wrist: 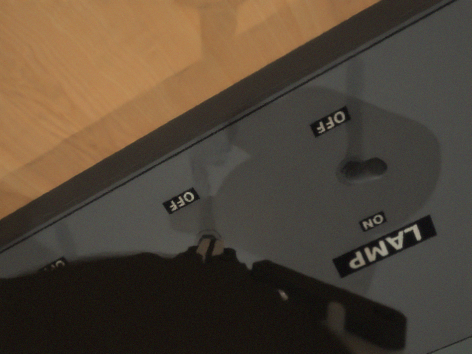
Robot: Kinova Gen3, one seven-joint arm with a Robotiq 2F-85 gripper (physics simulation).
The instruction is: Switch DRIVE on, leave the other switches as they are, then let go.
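Places are measured from the arm's base along level axes (x ahead, y left, z up), in centimetres.
Where they show: gripper, fingertip midpoint: [213, 255].
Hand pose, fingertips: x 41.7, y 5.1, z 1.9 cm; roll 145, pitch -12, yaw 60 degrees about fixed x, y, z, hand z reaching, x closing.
Observation:
Things, the pixels of their top centre, and the offset from my fingertips. "spot": a spot on its surface instead. Level surfaces: height alone.
- round collar, surface spot: [208, 233] spot: dx +1.6, dy -0.8, dz -3.6 cm
- LAMP switch, surface spot: [365, 168] spot: dx -1.1, dy +10.2, dz +0.1 cm
- LAMP name plate, surface spot: [385, 246] spot: dx +8.8, dy +11.0, dz -0.9 cm
- grey panel, surface height: dz -3.3 cm
- wooden table, surface height: dz -12.0 cm
My gripper [213, 255] is shut, with nothing between its fingertips, at the lower middle of the wrist view. Its tips overlap the DRIVE switch, of which part of the round collar [208, 233] shows just above them. The DRIVE switch's lever is hidden behind the gripper, so its position cannot be told, nor whether the tips touch it. Its OFF label [181, 201] shows above and left of the tips; its ON label and name plate are hidden. The LAMP switch [365, 168] stands to the right, between its OFF label [330, 121] and ON label [373, 221], above the LAMP name plate [385, 246].
The grey panel [280, 210] has a dark side edge [165, 127] running diagonally, with the wooden table [90, 65] beyond it. A partly covered label [56, 264] shows at the lower left. The dark gripper body hides the lower left of the view. Shadows cross the panel.

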